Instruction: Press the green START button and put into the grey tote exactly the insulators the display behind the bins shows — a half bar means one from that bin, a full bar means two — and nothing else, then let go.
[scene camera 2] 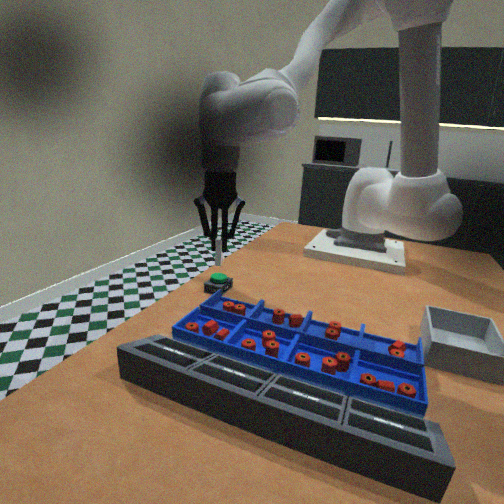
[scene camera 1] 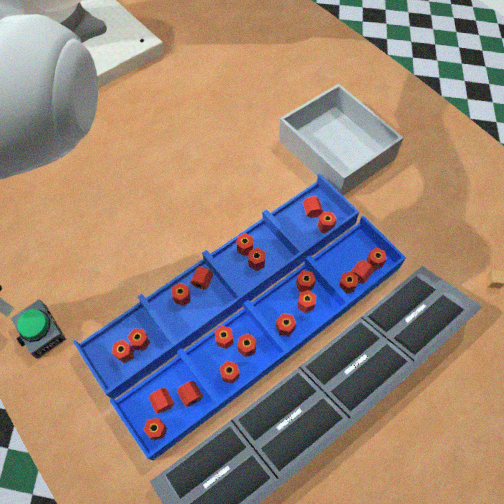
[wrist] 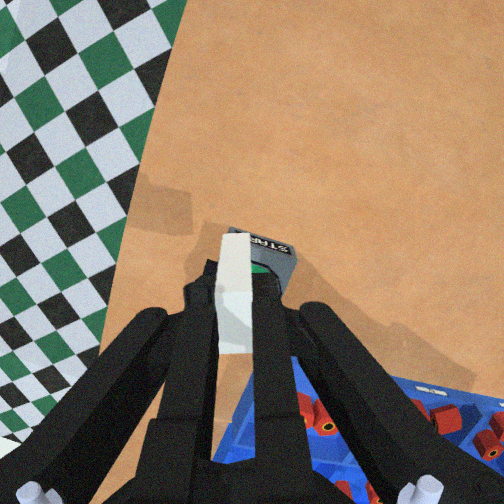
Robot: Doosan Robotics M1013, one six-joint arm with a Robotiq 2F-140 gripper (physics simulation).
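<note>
The green START button (scene camera 1: pixel 32 323) (scene camera 2: pixel 218 278) sits on its grey box at the left end of the blue bins (scene camera 1: pixel 300 230) (scene camera 2: pixel 310 376) (wrist: pixel 240 440). In the wrist view only a green sliver of the button (wrist: pixel 259 269) shows past the fingers. My gripper (scene camera 2: pixel 219 247) (wrist: pixel 234 280) is shut and empty. It points straight down a little above the button, with a white tip between the fingers. Red hexagonal insulators (scene camera 1: pixel 256 258) (scene camera 2: pixel 302 358) (wrist: pixel 320 420) lie in every bin. The grey tote (scene camera 1: pixel 310 145) (scene camera 2: pixel 460 357) stands empty past the right end of the bins. The display (scene camera 1: pixel 470 300) (scene camera 2: pixel 250 400) shows only dark panels.
The robot base (scene camera 1: pixel 125 40) (scene camera 2: pixel 357 255) stands at the back of the table, and the arm's elbow (scene camera 1: pixel 40 90) hangs over the left side. A small tan cube (scene camera 1: pixel 496 278) lies near the right edge. Checkered floor lies beyond the table edges.
</note>
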